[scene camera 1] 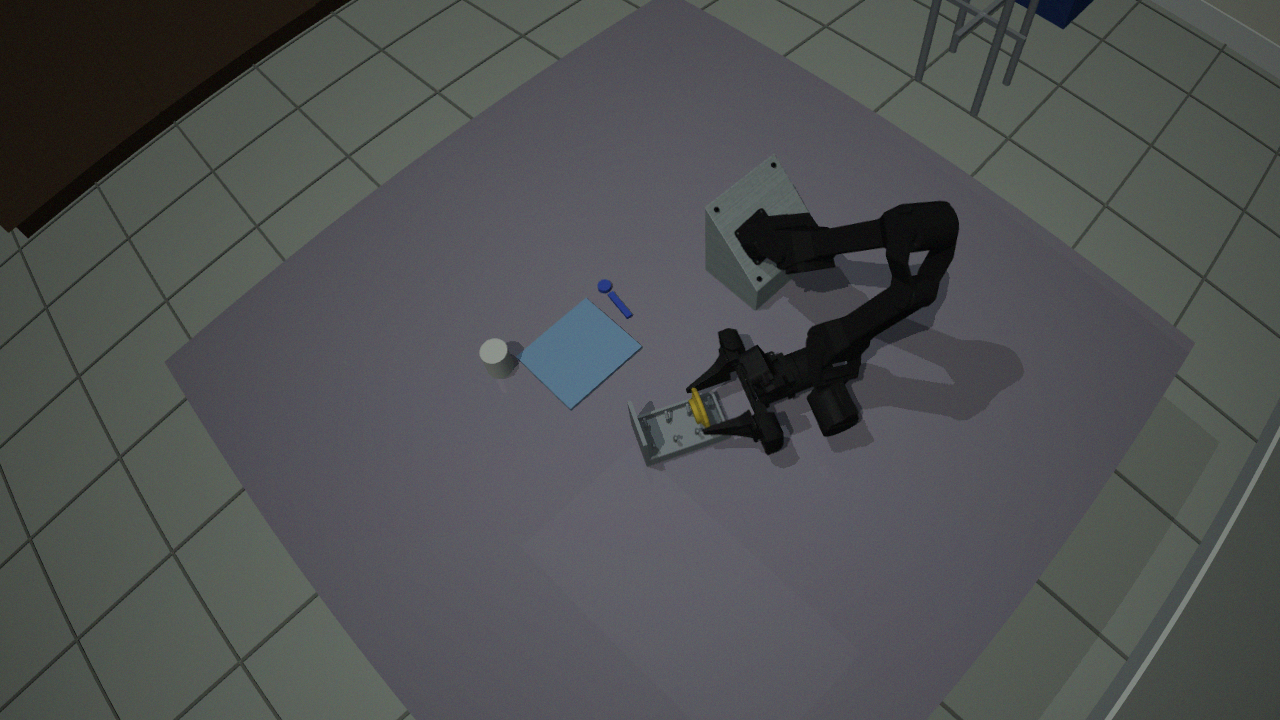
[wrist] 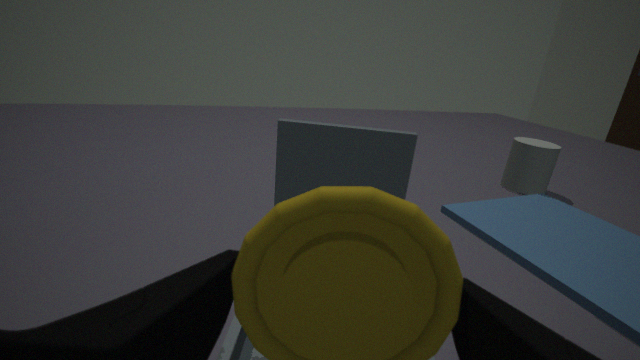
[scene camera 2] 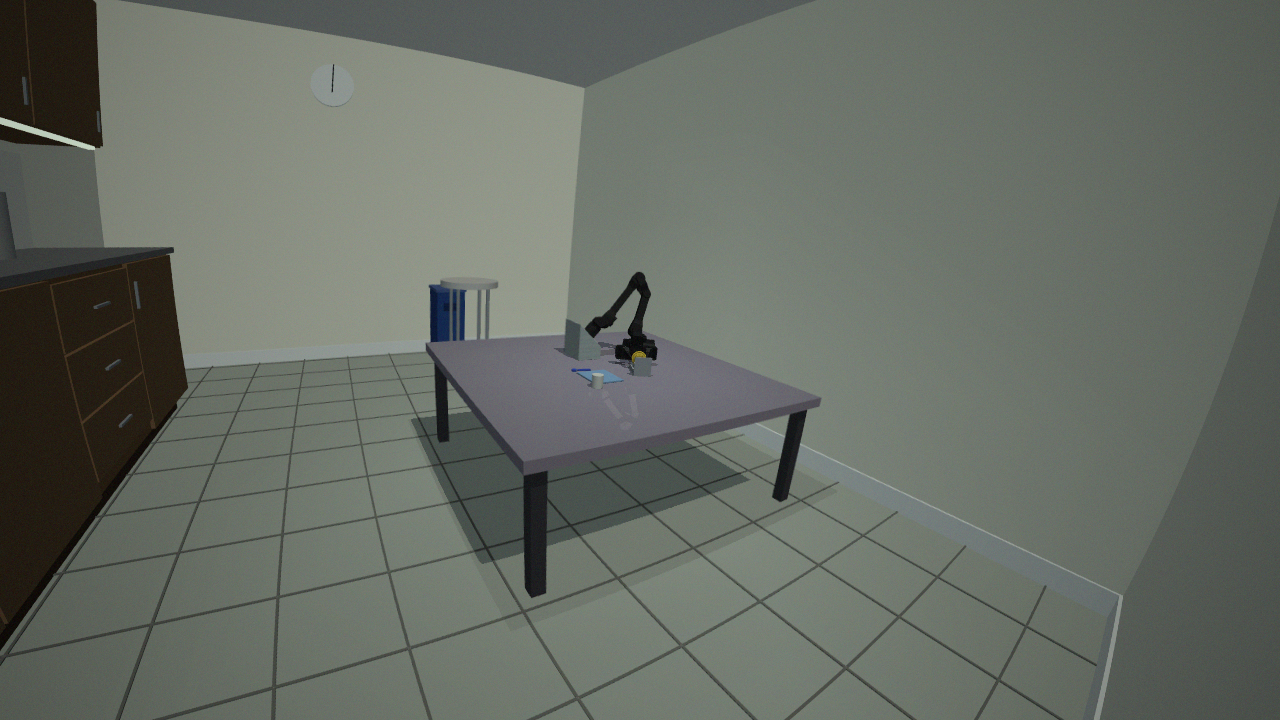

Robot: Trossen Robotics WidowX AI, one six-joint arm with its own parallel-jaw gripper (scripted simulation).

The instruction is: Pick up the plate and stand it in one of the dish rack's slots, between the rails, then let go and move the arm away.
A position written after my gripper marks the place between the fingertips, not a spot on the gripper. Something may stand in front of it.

My gripper [scene camera 1: 694,411] holds a yellow plate [wrist: 338,265]. Also in view: a grey dish rack [wrist: 309,155], a white cup [scene camera 1: 494,353] and a light blue mat [scene camera 1: 580,351].
My gripper shows as well in the wrist view [wrist: 344,277]. The light blue mat also shows in the wrist view [wrist: 583,257].
